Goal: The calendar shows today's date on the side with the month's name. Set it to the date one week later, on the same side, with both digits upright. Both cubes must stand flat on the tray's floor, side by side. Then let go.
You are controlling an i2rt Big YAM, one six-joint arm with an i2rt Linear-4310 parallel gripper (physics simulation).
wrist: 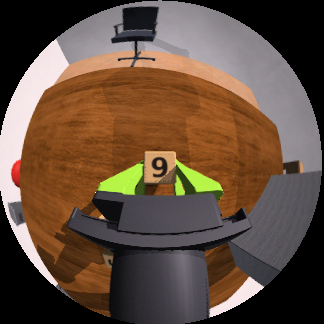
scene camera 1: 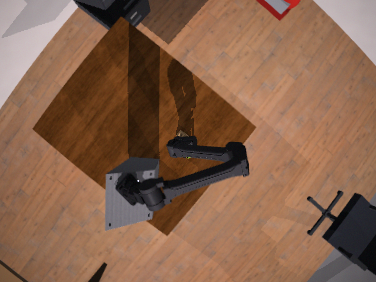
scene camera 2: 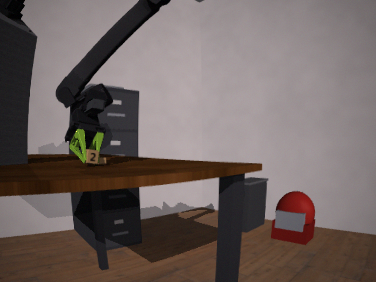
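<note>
My gripper (scene camera 2: 91, 153) (wrist: 159, 162) points down with its green fingers shut on a wooden cube (scene camera 2: 93, 157) (wrist: 159, 167). This cube shows a 2 towards scene camera 2 and a 9 in the wrist view, and is held low, close to the tabletop. The light wooden tray (scene camera 2: 103, 161) shows in part, just behind and right of the held cube in scene camera 2. A pale wooden piece with a dark mark (wrist: 108, 259) shows beside the gripper body in the wrist view; I cannot tell which part it is. The other cube's digits and the tray's month name are hidden.
The brown table (scene camera 1: 100, 115) (scene camera 2: 200, 170) (wrist: 150, 110) carries the arm's grey base block (scene camera 1: 125, 210) (wrist: 280, 215). A dark drawer cabinet (scene camera 2: 125, 115) stands behind the table. An office chair (scene camera 1: 355, 230) (wrist: 140, 25) and a red domed bin (scene camera 2: 295, 207) stand off the table.
</note>
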